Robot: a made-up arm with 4 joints.
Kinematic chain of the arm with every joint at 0, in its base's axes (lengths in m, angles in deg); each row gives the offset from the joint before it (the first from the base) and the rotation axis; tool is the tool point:
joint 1: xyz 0 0 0.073 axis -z
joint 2: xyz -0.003 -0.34 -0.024 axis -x
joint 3: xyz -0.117 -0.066 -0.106 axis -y
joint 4: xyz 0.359 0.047 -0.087 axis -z
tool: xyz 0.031 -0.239 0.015
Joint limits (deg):
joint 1: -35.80..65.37
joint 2: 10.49..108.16
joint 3: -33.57..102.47
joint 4: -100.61..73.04
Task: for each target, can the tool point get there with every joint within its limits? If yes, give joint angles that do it. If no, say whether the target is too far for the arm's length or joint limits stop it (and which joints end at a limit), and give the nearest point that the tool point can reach.
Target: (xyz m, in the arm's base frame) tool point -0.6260 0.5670 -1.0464
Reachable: no: too far | nearest point -0.1514 0.1371 -0.1545 | short by 1.098 m
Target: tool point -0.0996 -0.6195 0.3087
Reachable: yes | joints 22.05 91.30 -20.01 20.79
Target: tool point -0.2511 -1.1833 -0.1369
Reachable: no: too far | nearest point -0.1852 -0.8728 -0.0668 | short by 0.325 m
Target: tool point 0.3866 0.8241 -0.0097
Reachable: no: joint limits stop it (at a limit: joint 1) | nearest point 0.2695 0.1633 0.0254 | short by 0.672 m
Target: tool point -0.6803 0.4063 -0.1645
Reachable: no: joint limits stop it (at a limit: joint 3) | nearest point -0.1954 0.1167 -0.0748 | short by 0.572 m
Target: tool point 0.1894 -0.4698 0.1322
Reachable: yes | joints -15.15 38.52 43.05 55.69
